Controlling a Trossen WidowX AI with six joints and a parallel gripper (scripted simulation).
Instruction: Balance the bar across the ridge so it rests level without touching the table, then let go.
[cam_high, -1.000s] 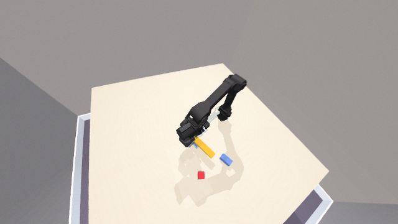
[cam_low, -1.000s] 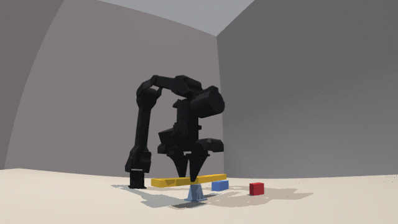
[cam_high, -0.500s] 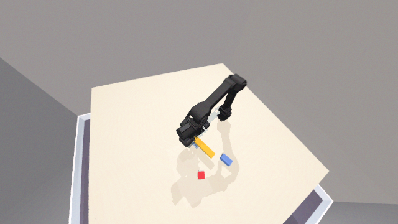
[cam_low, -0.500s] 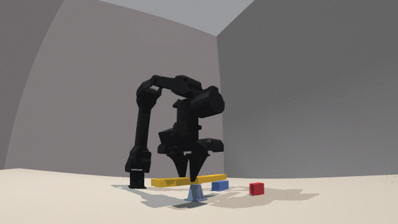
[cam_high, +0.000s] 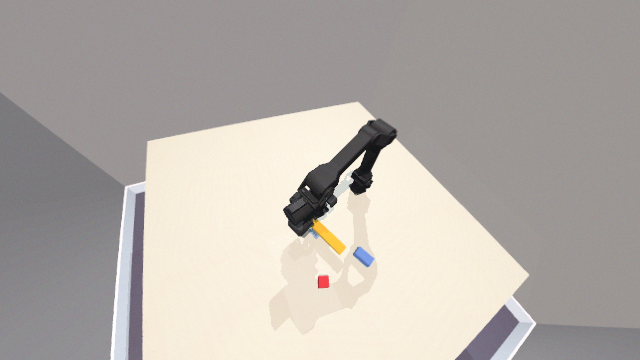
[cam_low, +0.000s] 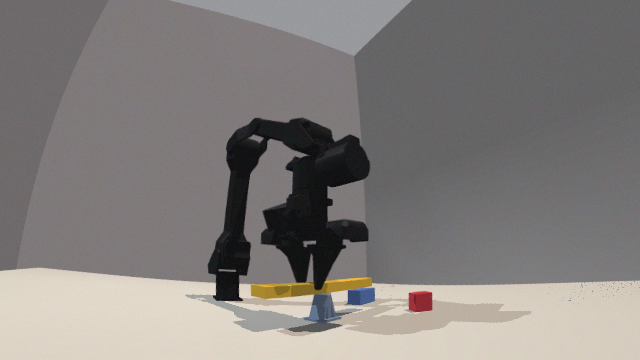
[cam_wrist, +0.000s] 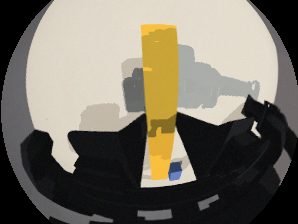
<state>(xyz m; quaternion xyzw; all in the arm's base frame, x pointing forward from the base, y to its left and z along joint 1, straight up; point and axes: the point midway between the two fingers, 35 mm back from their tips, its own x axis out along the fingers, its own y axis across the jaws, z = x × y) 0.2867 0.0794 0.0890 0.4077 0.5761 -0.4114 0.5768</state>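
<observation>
My gripper tip is now 30 mm to the right of the yellow bar and 10 mm past it. Also, from my gripper tip: blue block (190 mm to the left, 120 mm behind, 40 mm below); red cube (200 mm to the left, 50 mm ahead, 40 mm below).
</observation>
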